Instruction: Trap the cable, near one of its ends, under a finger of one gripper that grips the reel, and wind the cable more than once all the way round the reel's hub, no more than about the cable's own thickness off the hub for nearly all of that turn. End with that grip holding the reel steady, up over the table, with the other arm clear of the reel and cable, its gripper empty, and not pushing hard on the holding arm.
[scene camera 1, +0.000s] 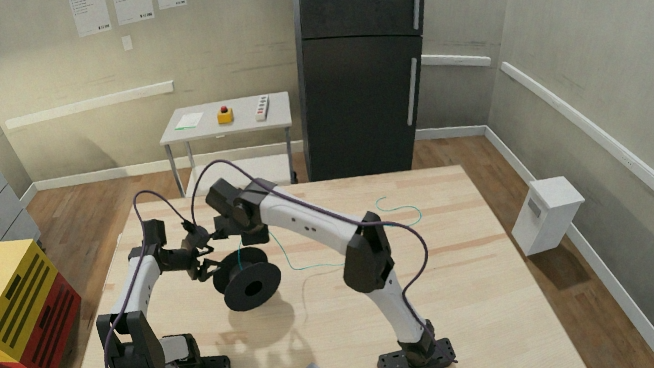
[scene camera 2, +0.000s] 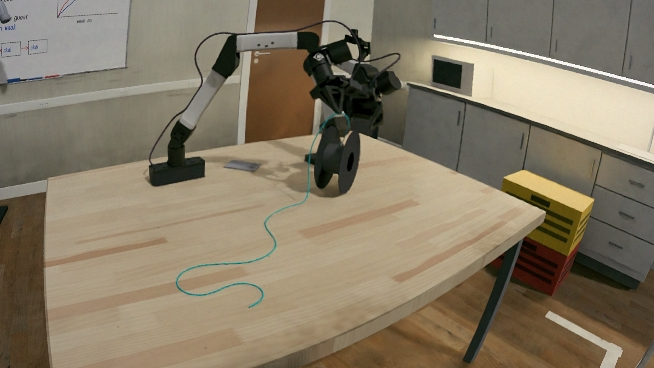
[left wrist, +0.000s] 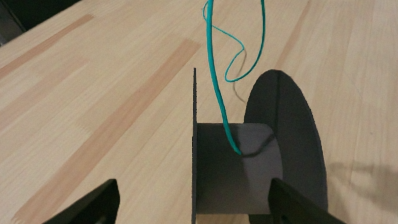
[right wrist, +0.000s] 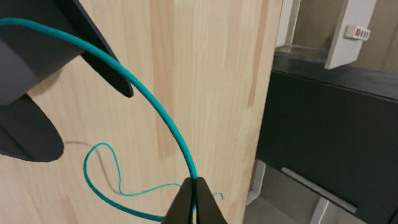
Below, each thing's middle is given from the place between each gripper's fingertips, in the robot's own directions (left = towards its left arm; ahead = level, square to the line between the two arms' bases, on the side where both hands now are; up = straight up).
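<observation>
With the black reel (scene camera 1: 247, 289), my right gripper (scene camera 2: 339, 114) sits 160 mm above it, and it's 60 mm past the reel and 60 mm to the right of it.
As for my left hand (scene camera 1: 219, 257), that one's 100 mm above the reel and 60 mm to the left of it.
</observation>
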